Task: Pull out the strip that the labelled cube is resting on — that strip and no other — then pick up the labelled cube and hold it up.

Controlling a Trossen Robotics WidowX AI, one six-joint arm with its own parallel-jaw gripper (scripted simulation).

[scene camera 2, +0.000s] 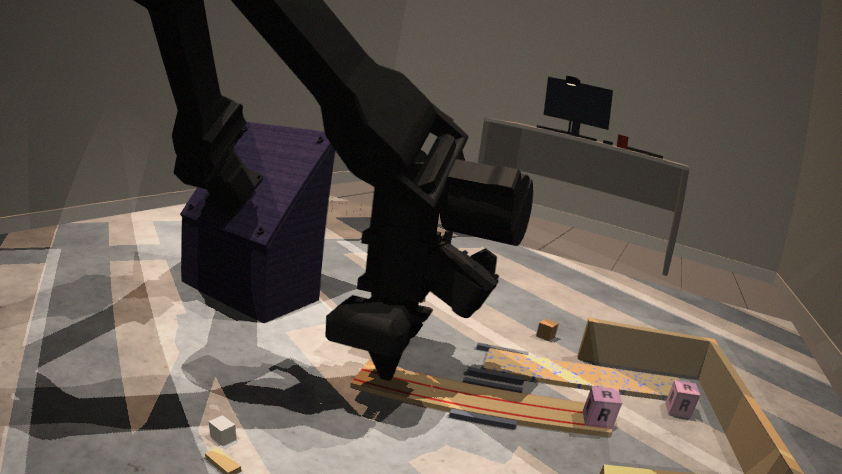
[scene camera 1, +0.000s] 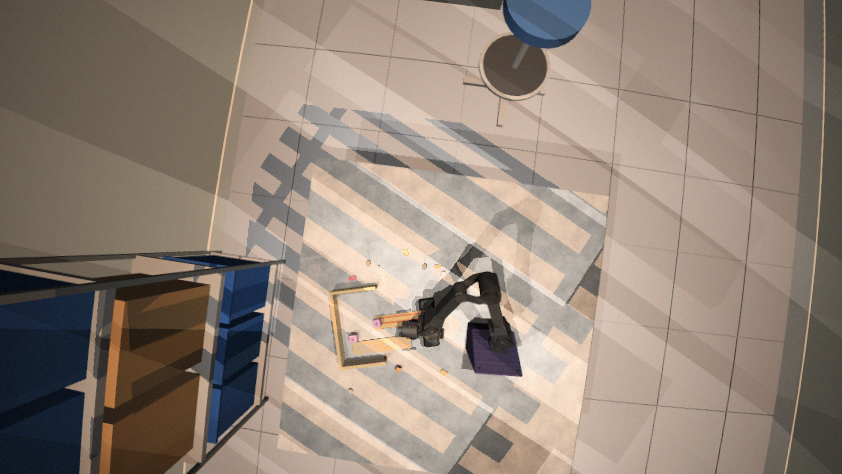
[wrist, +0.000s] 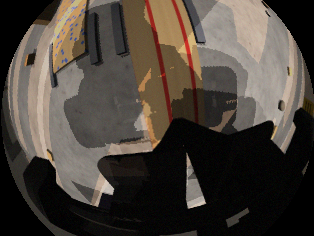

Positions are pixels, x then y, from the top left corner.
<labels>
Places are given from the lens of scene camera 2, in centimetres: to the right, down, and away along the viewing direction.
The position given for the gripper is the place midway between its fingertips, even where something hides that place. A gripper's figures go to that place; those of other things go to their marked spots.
gripper [scene camera 2: 386,378]: -3, 14, 51
red-lined strip [scene camera 2: 429,391]: 1, 15, 50
</labels>
